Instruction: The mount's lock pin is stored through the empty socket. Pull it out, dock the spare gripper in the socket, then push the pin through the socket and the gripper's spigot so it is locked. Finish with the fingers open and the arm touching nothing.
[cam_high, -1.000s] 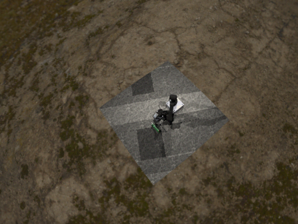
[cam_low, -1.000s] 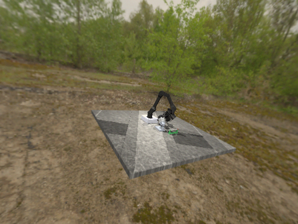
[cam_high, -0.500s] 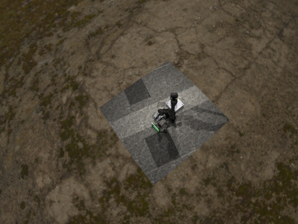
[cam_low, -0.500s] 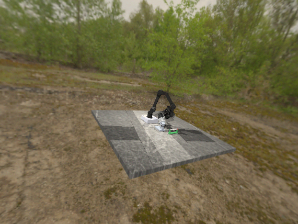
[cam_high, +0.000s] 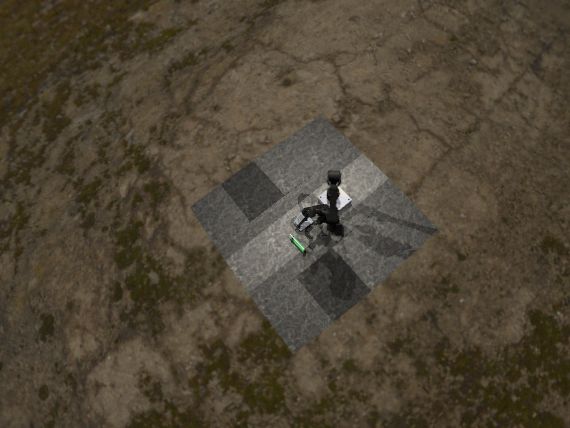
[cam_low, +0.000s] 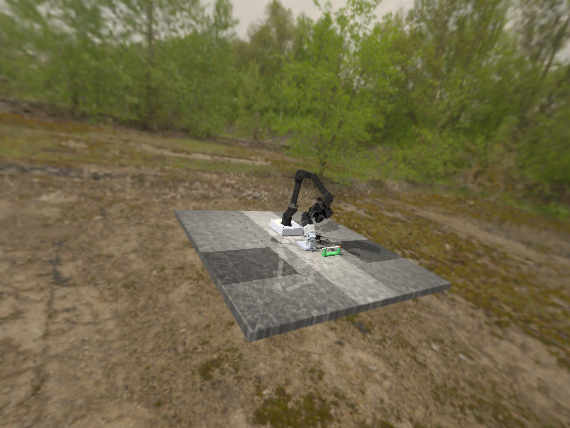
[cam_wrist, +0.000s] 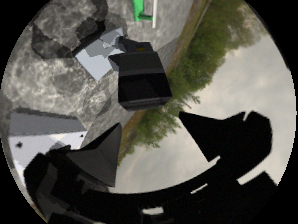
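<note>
The green mount lies 190 mm ahead of my gripper tip, 90 mm to the left of it and 150 mm below it. Also, from my gripper tip: spare gripper (50 mm ahead, 60 mm below); then grey mount (70 mm ahead, 120 mm below).
</note>
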